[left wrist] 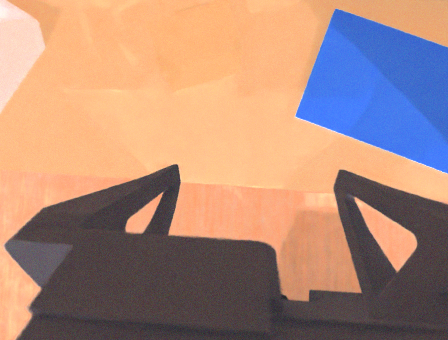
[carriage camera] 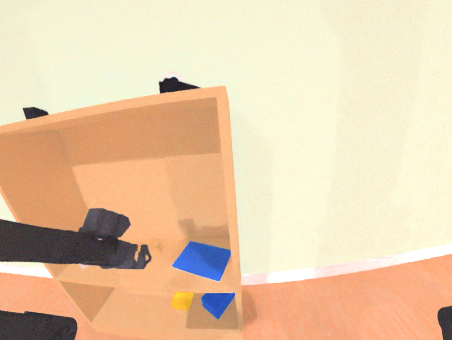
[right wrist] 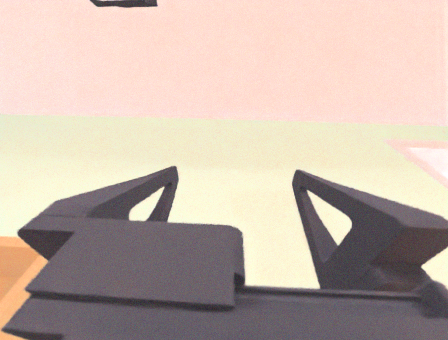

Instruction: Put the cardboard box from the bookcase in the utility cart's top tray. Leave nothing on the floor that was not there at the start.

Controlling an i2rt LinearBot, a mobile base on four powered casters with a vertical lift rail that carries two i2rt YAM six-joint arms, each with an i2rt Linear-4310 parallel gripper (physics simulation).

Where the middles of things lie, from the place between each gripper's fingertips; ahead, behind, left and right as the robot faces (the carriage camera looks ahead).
I see the flat blue book [carriage camera: 208, 261] 560 mm below my right hand, 510 mm to the left of it and 370 mm ahead of it.
My left gripper is now 18 cm to the left of the flat blue book, 13 cm above it and 12 cm short of it.
